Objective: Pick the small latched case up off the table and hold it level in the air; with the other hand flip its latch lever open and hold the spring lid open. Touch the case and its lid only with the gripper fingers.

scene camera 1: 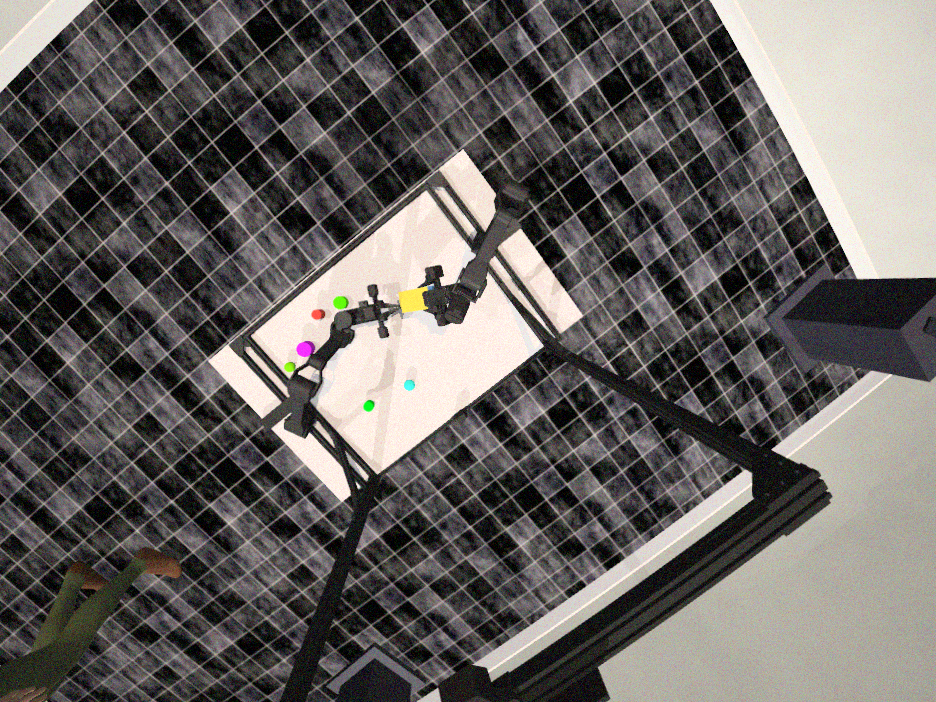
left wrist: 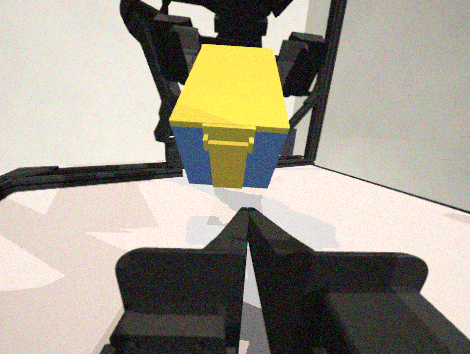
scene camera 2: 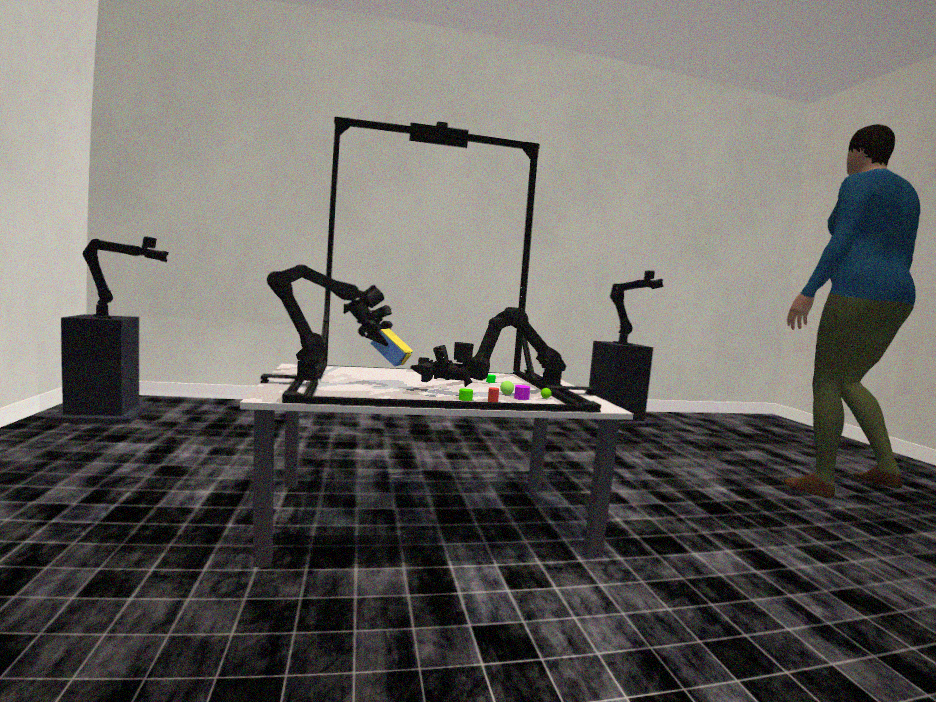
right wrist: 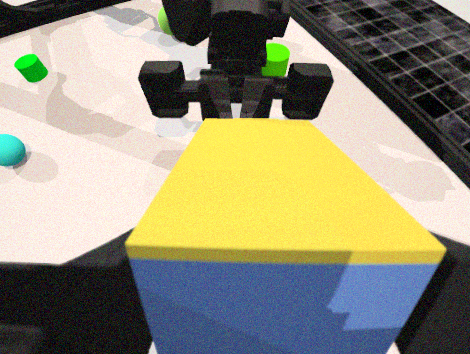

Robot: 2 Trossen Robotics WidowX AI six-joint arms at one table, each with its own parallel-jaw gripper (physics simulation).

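Frame: origin at the left arm's base, x left, y back, z up, level; millimetres.
Where they show: left gripper, fingertip midpoint: point(scene camera 1: 402, 306) point(left wrist: 246, 213) point(scene camera 2: 410, 367); right gripper, fingertip midpoint: point(scene camera 1: 420, 298) point(left wrist: 234, 103) point(scene camera 2: 391, 345) point(right wrist: 261, 210); left arm's base, link origin: point(scene camera 1: 305, 419) point(scene camera 2: 551, 384); right arm's base, link origin: point(left wrist: 178, 165) point(scene camera 2: 307, 378).
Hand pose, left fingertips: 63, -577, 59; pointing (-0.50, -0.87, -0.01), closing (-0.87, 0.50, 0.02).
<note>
Each offset is from my left fingertips to the top centre of the thing, as dx, dy, dz. Level surfaces: height alone.
The case, blue with a yellow lid {-23, -65, +127} point(scene camera 1: 412, 300) point(scene camera 2: 391, 347) point(left wrist: 232, 90) point(right wrist: 280, 190), hangs in the air above the table, sloping down to the right in scene camera 2. Its lid looks shut. The dark yellow latch lever {+5, -20, +46} point(left wrist: 228, 167) runs down the case's front in the left wrist view, under a small raised bar. My right gripper point(scene camera 1: 433, 297) point(scene camera 2: 377, 337) is shut on the case's sides at its far end from the latch. My left gripper point(scene camera 1: 398, 306) point(scene camera 2: 415, 368) point(left wrist: 246, 213) is shut and empty, its tips below and in front of the latch; they look apart from it.
On the white table {dz -78} point(scene camera 1: 461, 362) lie a red piece {+185, +252, -34} point(scene camera 1: 316, 314) point(scene camera 2: 492, 394), a magenta piece {+127, +377, -35} point(scene camera 1: 304, 349) point(scene camera 2: 521, 392), a cyan ball {-231, +192, -37} point(scene camera 1: 409, 385) point(right wrist: 10, 150) and several green pieces, among them a cylinder {-187, +363, -50} point(scene camera 1: 368, 405) point(right wrist: 31, 68). Black rails edge the table.
</note>
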